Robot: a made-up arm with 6 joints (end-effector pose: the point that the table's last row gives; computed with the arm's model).
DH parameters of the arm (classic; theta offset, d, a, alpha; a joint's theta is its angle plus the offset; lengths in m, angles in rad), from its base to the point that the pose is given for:
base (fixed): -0.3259 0 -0.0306 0
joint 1: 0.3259 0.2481 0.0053 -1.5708
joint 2: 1.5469 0 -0.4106 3.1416
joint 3: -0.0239 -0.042 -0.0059 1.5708
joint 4: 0 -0.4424 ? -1.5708
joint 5: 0 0.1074 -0.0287 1.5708
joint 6: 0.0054 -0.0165 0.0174 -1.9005
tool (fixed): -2.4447 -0.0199 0 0
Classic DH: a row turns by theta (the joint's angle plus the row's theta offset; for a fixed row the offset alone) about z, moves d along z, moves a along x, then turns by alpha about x.
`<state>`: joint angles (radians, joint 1 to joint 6).
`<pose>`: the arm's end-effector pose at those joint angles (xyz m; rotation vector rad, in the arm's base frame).
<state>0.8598 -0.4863 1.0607 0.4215 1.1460 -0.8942</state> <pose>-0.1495 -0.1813 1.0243 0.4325 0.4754 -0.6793</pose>
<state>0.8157 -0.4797 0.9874 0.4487 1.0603 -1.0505</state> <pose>-0.1388 -0.1529 1.0257 0.1982 0.4711 -0.7369</pose>
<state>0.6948 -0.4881 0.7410 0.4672 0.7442 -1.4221</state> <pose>-0.0959 -0.0835 1.0212 -0.4547 0.6726 -0.7552</pose>
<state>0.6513 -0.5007 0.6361 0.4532 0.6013 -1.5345</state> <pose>-0.0744 -0.0616 1.0150 -0.6750 0.8188 -0.7074</pose>
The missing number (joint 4, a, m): 0.0239
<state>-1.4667 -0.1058 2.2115 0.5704 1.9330 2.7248</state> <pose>-0.1498 0.3608 0.9154 2.0374 -0.2617 1.6969</pose>
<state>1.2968 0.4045 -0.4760 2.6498 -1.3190 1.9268</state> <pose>-0.0250 0.5527 0.3328 -1.8105 1.6561 -0.0833</pose>
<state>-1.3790 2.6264 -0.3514 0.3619 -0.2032 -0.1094</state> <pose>-0.1156 0.2260 -0.2028 2.1198 -0.7381 -1.7230</pose>
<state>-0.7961 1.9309 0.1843 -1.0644 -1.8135 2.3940</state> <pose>0.1082 -0.1119 -0.3253 -2.0098 1.1378 -0.6895</pose>
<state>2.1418 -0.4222 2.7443 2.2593 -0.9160 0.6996</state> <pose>0.2345 -0.5581 0.5019 1.2895 -1.8620 0.9848</pose>
